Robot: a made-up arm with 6 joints. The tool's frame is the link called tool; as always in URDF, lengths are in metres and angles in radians. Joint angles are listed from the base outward. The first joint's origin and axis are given. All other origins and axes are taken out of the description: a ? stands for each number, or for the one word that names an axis. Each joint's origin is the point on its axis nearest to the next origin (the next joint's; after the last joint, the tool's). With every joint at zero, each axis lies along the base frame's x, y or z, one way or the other. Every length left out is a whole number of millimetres.
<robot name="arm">
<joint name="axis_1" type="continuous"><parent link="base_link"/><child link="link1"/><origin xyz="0 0 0.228"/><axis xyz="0 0 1"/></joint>
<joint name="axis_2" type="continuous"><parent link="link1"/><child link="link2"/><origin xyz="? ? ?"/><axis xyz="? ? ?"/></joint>
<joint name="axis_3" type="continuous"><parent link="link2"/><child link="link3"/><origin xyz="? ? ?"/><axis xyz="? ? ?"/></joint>
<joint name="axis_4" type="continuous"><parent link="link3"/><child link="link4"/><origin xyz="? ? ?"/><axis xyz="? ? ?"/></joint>
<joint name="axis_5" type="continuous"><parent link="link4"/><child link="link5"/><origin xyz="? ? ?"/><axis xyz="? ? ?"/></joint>
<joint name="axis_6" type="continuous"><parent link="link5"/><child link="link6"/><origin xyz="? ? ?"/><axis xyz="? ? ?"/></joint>
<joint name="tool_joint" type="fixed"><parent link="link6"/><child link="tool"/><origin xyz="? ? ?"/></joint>
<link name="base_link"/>
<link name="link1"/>
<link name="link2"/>
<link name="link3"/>
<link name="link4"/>
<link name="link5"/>
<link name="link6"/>
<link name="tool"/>
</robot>
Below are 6 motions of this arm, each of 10 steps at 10 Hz.
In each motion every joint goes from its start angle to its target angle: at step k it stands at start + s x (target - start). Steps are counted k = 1, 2, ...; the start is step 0. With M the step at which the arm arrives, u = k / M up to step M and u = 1 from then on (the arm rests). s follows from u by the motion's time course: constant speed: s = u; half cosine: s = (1 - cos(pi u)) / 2; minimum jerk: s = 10 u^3 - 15 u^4 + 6 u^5.
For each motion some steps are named. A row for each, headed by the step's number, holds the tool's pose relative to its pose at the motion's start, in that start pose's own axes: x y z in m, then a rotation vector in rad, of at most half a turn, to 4 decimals.
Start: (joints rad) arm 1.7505 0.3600 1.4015 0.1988 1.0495 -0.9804
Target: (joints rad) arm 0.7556 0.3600 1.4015 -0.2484 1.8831 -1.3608
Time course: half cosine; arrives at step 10
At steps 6, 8, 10:
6: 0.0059 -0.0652 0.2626 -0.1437 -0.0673 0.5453
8: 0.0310 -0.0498 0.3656 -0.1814 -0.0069 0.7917
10: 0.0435 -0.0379 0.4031 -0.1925 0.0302 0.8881

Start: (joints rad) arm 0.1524 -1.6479 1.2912 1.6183 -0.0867 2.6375
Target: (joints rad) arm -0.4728 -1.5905 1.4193 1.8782 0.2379 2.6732
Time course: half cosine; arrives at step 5
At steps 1, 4, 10:
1: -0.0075 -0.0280 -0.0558 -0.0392 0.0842 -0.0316
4: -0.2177 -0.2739 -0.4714 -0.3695 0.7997 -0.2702
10: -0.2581 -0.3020 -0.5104 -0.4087 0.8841 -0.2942

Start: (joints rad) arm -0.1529 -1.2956 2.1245 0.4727 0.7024 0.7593
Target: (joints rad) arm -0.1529 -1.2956 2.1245 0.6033 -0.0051 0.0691
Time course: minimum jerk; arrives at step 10
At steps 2, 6, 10:
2: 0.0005 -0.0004 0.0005 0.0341 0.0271 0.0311
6: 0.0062 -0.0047 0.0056 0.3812 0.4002 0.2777
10: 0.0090 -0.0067 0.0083 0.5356 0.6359 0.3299

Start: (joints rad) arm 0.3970 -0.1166 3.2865 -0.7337 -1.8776 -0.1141
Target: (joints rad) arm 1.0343 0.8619 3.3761 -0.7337 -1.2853 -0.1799
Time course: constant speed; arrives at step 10
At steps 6, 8, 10:
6: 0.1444 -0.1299 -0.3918 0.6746 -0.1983 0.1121
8: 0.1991 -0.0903 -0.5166 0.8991 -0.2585 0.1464
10: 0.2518 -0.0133 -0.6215 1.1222 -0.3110 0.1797

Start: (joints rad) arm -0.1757 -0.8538 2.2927 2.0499 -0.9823 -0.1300
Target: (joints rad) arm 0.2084 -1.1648 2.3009 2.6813 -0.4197 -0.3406
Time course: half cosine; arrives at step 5
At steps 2, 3, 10:
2: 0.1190 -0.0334 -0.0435 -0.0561 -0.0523 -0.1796
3: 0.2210 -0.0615 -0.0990 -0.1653 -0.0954 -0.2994
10: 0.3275 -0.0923 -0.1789 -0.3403 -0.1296 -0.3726

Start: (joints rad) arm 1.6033 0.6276 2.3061 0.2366 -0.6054 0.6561
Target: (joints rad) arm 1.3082 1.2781 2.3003 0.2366 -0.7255 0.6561
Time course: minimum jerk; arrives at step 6
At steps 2, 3, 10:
2: 0.0171 0.0758 -0.0940 -0.0706 0.1303 0.0906
3: 0.0137 0.1623 -0.2417 -0.1601 0.3212 0.2061
10: -0.0702 0.2547 -0.5188 -0.2875 0.6767 0.3797

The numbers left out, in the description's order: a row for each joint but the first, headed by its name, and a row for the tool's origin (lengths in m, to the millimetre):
axis_2: xyz 0 0 0, axis 0 1 0
axis_3: xyz 0 0 0.556, axis 0 -1 0
axis_4: xyz 0.443 0 0, axis -1 0 0
axis_5: xyz 0 -0.107 0, axis 0 -1 0
axis_6: xyz 0 0 0, axis -1 0 0
tool: xyz 0 0 0

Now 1 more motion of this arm.
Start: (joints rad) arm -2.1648 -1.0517 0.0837 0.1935 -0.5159 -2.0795
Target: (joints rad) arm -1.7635 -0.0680 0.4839 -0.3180 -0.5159 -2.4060
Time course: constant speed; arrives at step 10
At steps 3, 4, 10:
3: 0.2093 -0.0463 0.0132 0.2817 0.0788 -0.2464
4: 0.2757 -0.0768 0.0109 0.3734 0.0963 -0.3313
10: 0.5783 -0.3917 -0.0807 0.8814 0.0963 -0.8661

